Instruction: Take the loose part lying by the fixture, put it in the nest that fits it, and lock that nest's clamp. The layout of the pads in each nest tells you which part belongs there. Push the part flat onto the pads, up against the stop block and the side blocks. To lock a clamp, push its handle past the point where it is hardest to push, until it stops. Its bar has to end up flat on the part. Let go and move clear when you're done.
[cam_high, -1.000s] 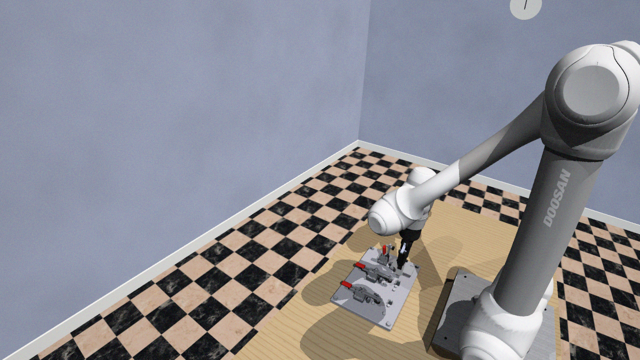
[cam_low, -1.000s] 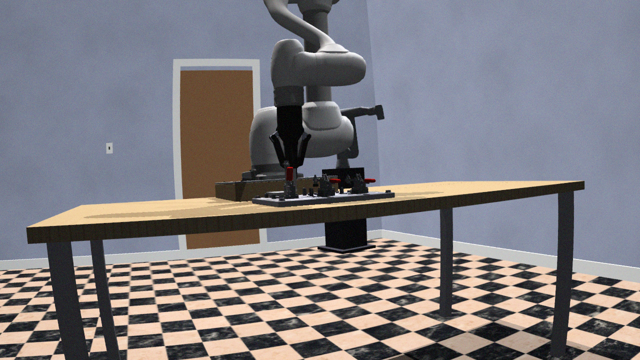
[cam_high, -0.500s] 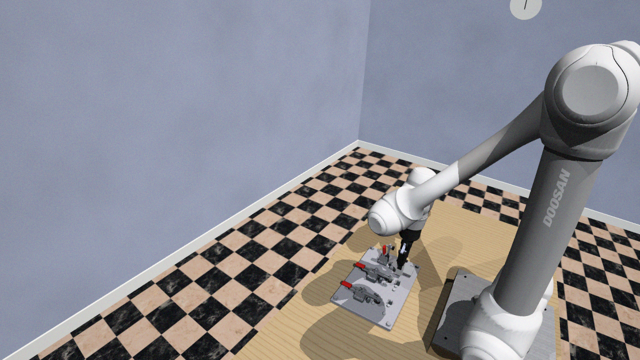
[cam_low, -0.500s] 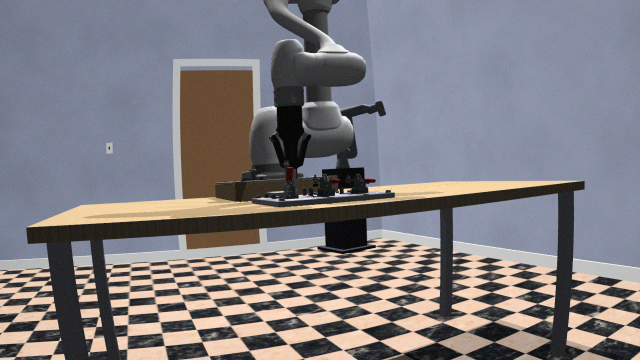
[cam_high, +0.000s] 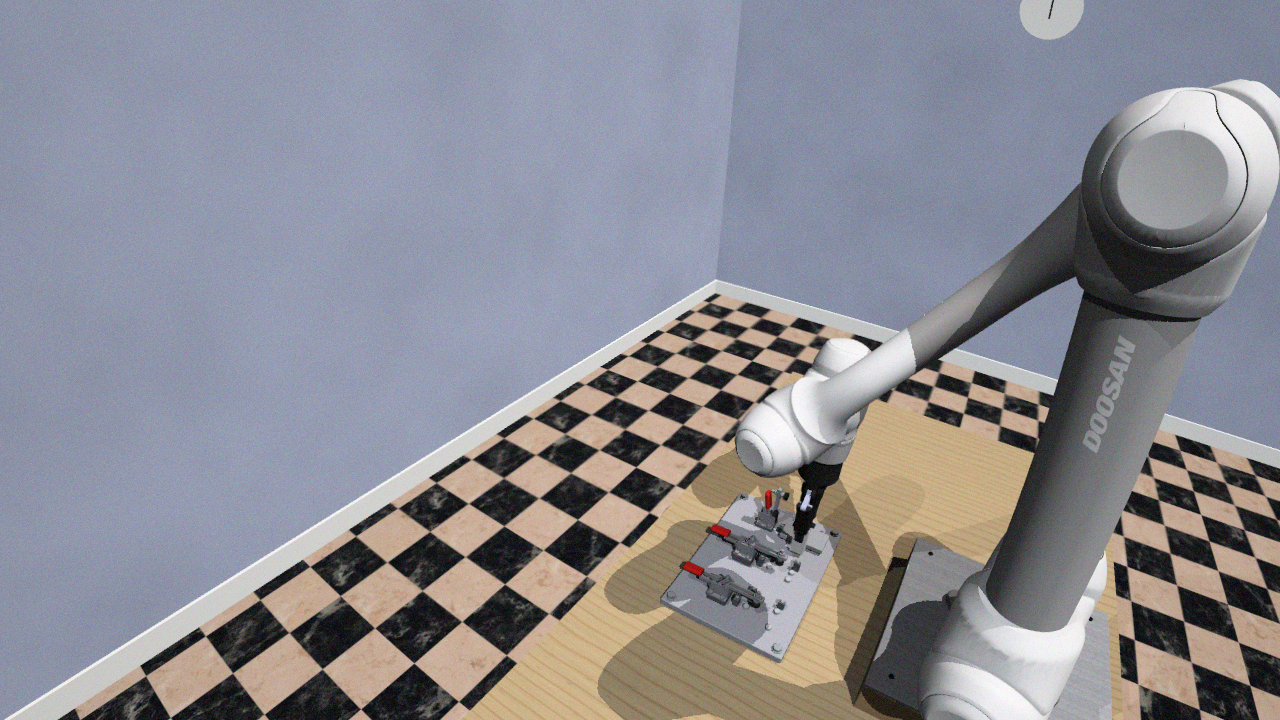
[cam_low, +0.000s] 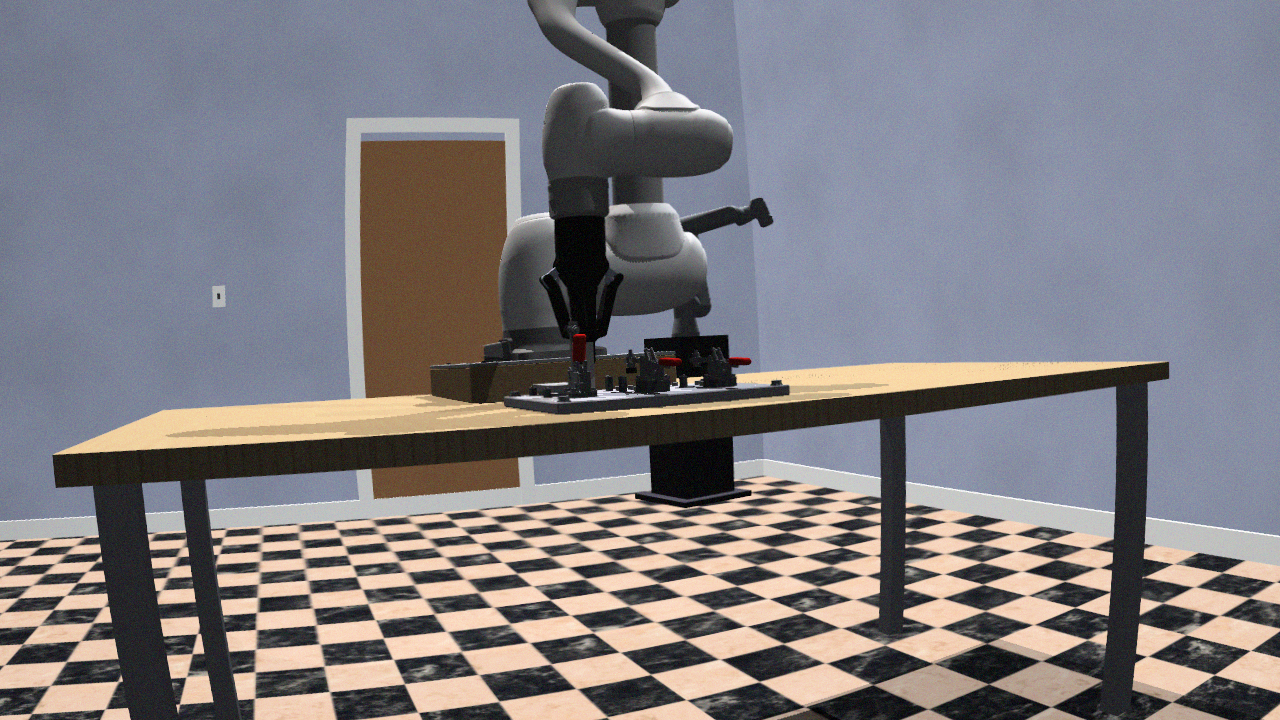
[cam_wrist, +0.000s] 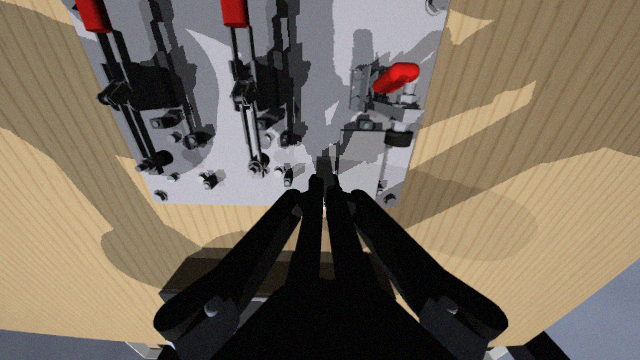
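My gripper is now 10 mm past the flat grey part, 40 mm to the left of it and 30 mm above it. Round my hand: grey fixture plate 60 mm ahead, 60 mm to the left, 50 mm below.
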